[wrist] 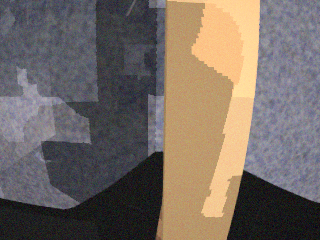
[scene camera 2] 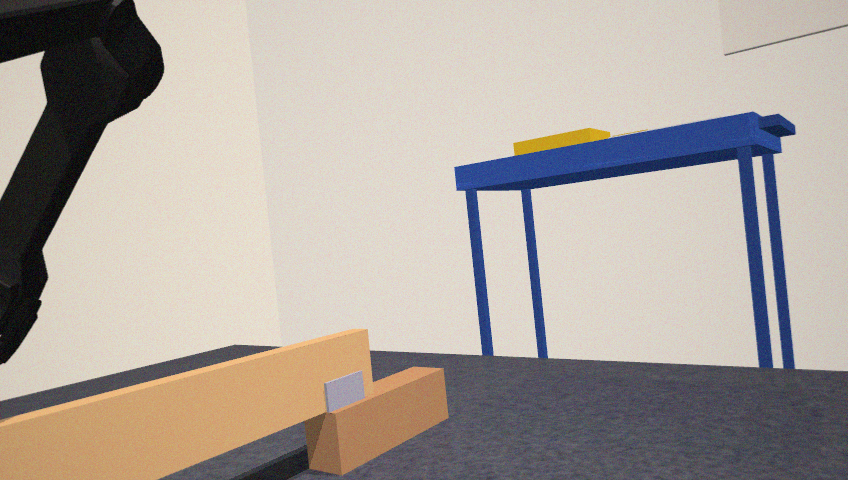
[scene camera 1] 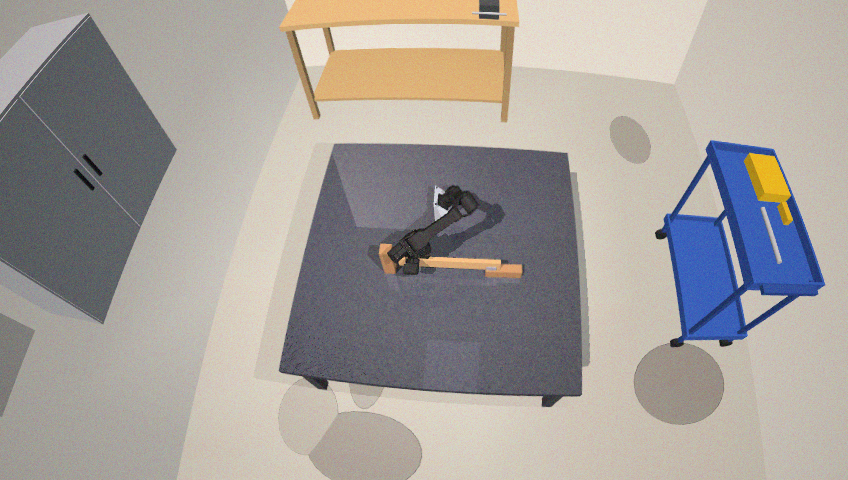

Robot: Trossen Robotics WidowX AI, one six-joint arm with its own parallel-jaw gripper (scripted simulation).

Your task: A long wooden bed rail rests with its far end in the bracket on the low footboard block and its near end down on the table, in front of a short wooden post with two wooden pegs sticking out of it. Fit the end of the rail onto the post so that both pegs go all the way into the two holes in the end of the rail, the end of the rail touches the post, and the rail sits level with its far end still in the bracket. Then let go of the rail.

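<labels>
There is a wooden bed rail, and I see it in the wrist view [210,67]. Scene camera 1 shows me the wooden bed rail too, and so does scene camera 2; on the wooden bed rail [scene camera 1: 463,263] and [scene camera 2: 220,385] are the same spot.
</labels>
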